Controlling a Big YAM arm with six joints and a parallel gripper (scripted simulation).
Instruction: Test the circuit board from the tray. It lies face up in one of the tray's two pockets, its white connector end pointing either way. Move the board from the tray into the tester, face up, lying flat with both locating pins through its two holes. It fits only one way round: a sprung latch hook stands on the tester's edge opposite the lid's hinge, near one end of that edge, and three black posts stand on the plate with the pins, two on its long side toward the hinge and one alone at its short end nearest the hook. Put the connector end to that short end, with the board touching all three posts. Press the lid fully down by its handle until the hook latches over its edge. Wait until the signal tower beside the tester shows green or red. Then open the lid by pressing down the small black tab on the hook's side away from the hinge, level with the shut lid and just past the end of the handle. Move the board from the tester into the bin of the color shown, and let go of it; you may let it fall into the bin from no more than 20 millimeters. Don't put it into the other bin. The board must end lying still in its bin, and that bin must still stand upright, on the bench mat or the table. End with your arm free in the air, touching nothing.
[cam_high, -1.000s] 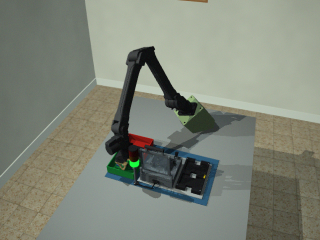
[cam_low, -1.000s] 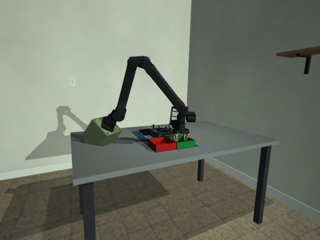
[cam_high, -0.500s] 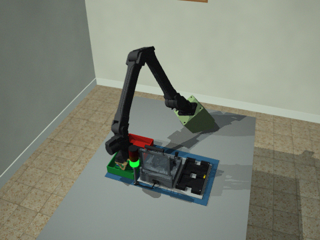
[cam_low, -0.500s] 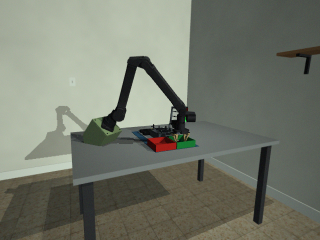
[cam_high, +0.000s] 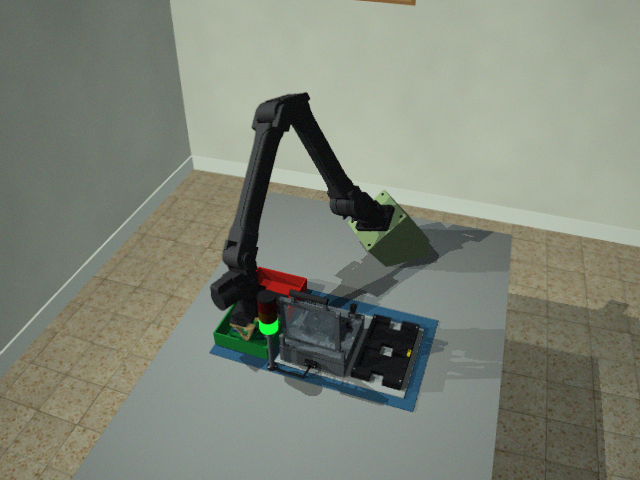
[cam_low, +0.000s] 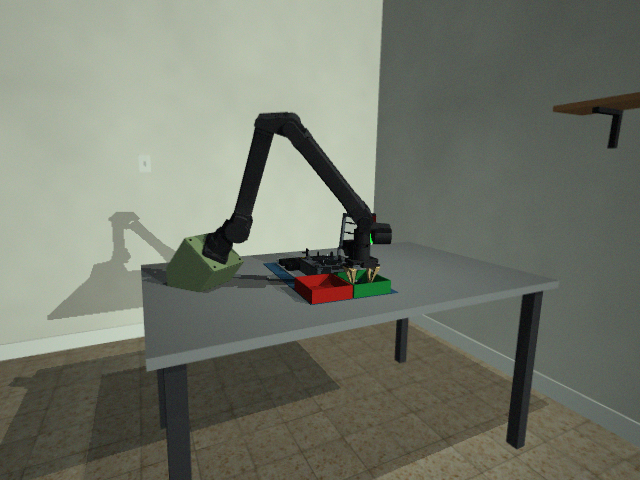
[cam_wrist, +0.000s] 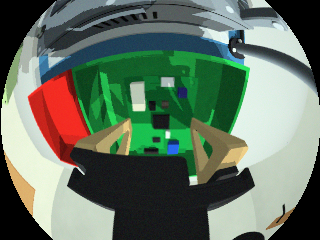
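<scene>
The green bin lies 10 mm below my hand. Also, from my hand: tester plate 200 mm to the left, 50 mm behind, 50 mm above; green circuit board right at my hand; red bin 150 mm behind, 10 mm to the right, 10 mm below.
</scene>
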